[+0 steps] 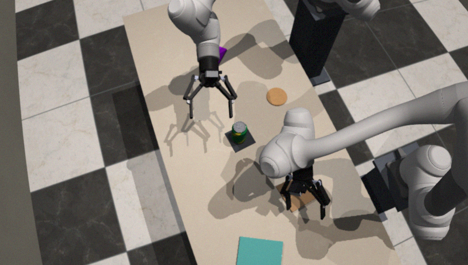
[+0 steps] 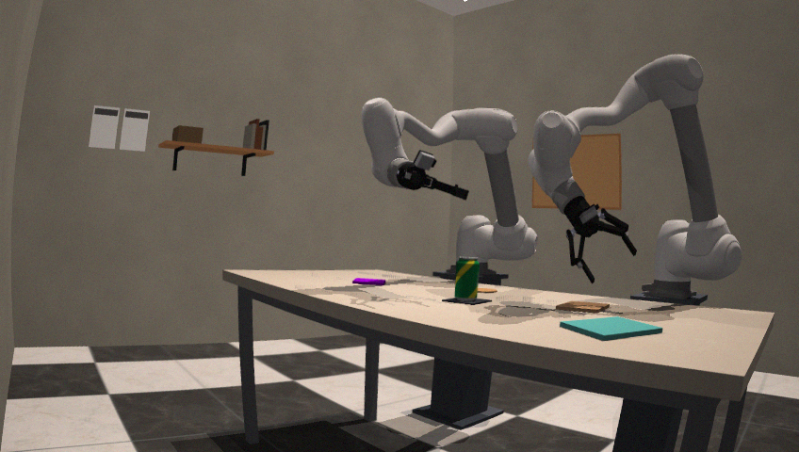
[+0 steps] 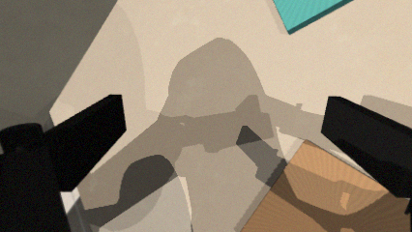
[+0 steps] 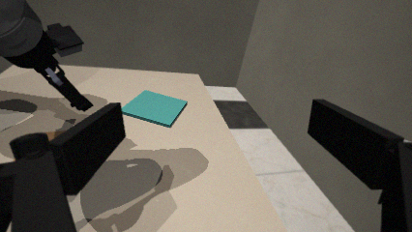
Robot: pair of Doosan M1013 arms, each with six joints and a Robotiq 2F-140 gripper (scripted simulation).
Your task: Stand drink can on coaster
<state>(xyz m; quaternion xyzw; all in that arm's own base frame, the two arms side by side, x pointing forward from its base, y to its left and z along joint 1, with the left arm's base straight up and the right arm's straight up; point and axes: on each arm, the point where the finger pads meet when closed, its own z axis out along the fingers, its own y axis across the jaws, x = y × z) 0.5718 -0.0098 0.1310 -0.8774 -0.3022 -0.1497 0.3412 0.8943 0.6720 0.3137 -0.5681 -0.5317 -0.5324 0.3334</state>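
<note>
Now: left hand 15 cm short of the yellow drink can, 41 cm to the left of it and 6 cm above it. Also, from my left hand: dark square coaster: 15 cm ahead, 41 cm to the right, 13 cm below; then brown square: 2 cm behind, 10 cm to the right, 13 cm below; then teal square: 22 cm ahead, 13 cm to the left, 12 cm below.
</note>
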